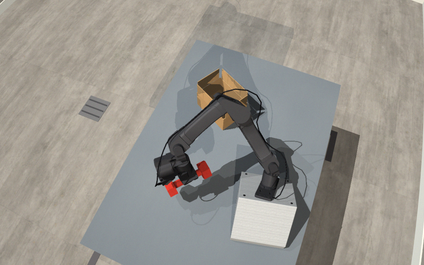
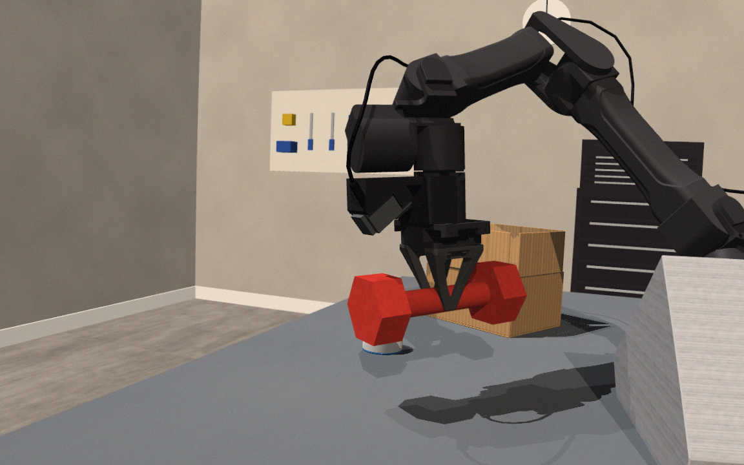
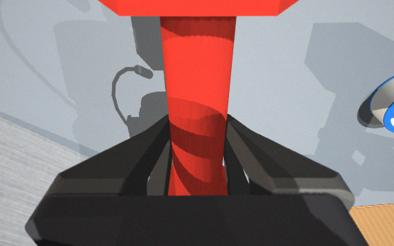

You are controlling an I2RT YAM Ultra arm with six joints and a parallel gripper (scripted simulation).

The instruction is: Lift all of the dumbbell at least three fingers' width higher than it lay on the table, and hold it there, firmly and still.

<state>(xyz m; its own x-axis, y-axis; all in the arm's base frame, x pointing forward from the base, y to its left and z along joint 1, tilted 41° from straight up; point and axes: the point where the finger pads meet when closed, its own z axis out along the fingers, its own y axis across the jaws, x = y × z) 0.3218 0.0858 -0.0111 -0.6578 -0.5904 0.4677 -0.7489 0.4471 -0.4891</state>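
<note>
Right now my hand is right at the red dumbbell.
</note>
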